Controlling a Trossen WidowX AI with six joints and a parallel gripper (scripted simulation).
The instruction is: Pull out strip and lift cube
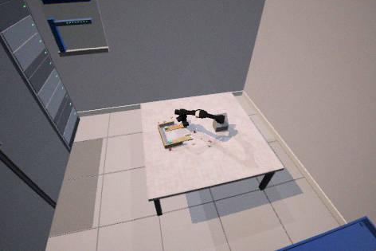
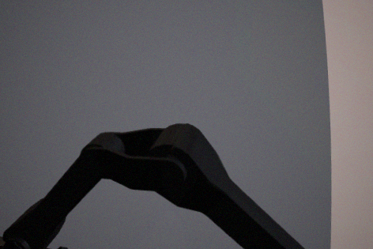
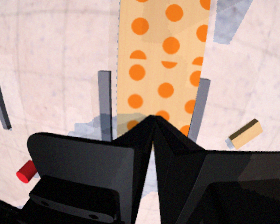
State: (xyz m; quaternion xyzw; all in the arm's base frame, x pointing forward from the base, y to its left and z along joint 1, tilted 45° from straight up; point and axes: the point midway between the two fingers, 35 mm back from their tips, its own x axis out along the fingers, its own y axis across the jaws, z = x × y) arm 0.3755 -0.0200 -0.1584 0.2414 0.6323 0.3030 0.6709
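Now: the strip 100 mm ahead of my gripper tip and 10 mm to the left of it.
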